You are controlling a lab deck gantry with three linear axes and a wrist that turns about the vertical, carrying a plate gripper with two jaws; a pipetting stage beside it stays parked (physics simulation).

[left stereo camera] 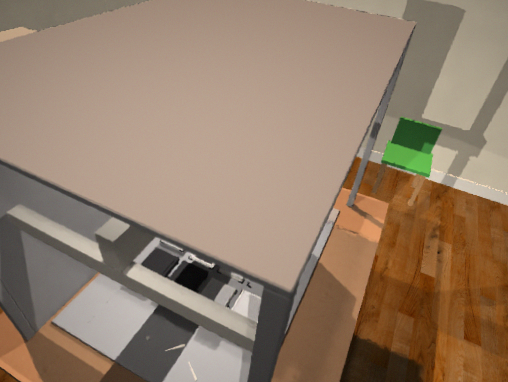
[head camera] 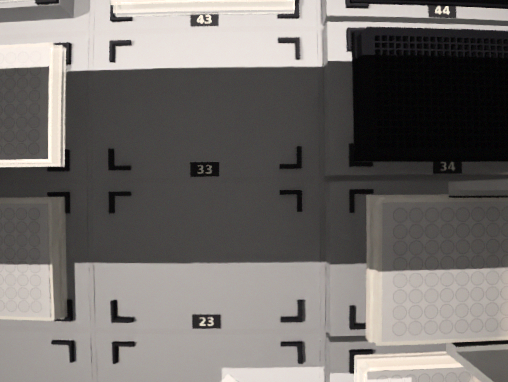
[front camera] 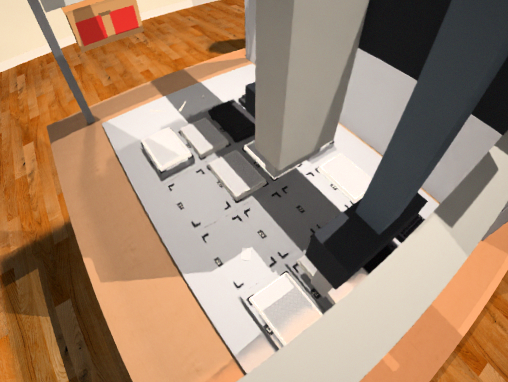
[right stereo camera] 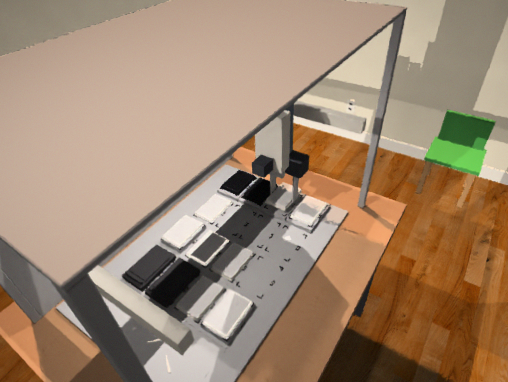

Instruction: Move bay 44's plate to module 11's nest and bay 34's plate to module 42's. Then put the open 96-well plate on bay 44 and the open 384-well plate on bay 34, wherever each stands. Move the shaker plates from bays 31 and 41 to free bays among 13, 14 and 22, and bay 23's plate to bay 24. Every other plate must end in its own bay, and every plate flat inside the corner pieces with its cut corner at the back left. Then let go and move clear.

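Frame: origin at the robot's base, x ahead, y left, z up, level; centimetres.
Seen in the pictures: gripper, fingertip midpoint: [head camera: 477, 267] [right stereo camera: 283, 195]; robot's base at its link origin: [front camera: 145, 148] [right stereo camera: 227, 342].
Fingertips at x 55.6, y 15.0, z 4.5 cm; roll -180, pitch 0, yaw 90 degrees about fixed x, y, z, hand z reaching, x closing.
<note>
Offsets run from my fingertips to a thing's middle. "spot": to the spot under its first point.
My gripper [right stereo camera: 284, 196] is shut on a white round-well plate {dx +0.0, dy +0.0, dz +0.0 cm} [head camera: 440, 270] [front camera: 306, 268] and holds it level, low over bay 24; its left edge stands inward of that bay's left corner pieces. The black 384-well plate {dx +0.0, dy +10.7, dz -2.3 cm} [head camera: 430, 110] [right stereo camera: 257, 192] sits in bay 34, and the black 96-well plate {dx +0.0, dy +21.4, dz -2.3 cm} [right stereo camera: 237, 182] in bay 44 behind it. White plates stand at bay 43 {spot: dx -16.6, dy +20.7, dz -3.1 cm} [front camera: 345, 175] [right stereo camera: 213, 208], bay 14 {spot: dx -0.7, dy -9.7, dz -1.6 cm} [front camera: 292, 305] [right stereo camera: 309, 212], bay 22 {spot: dx -31.9, dy -0.3, dz -3.1 cm} [front camera: 237, 174] [right stereo camera: 233, 262] and on module 11 {dx -49.5, dy -10.8, dz -1.9 cm} [front camera: 166, 149] [right stereo camera: 227, 314]. Dark units {spot: dx -50.5, dy +9.1, dz -2.1 cm} [right stereo camera: 174, 283] {spot: dx -50.2, dy +20.6, dz -2.1 cm} [right stereo camera: 149, 266] stand at bays 31 and 41.
A white-rimmed plate {dx -32.8, dy +10.7, dz -3.8 cm} [head camera: 25, 110] [right stereo camera: 208, 249] is at bay 32, another {dx -32.8, dy +21.8, dz -1.9 cm} [right stereo camera: 183, 231] at 42, and a pale one {dx -49.2, dy +0.0, dz -3.8 cm} [front camera: 204, 136] [right stereo camera: 200, 300] at 21. Corner pieces show at bays 12, 13, 23 and 33. The parked pipetting stage [front camera: 300, 85] hides part of the front view.
</note>
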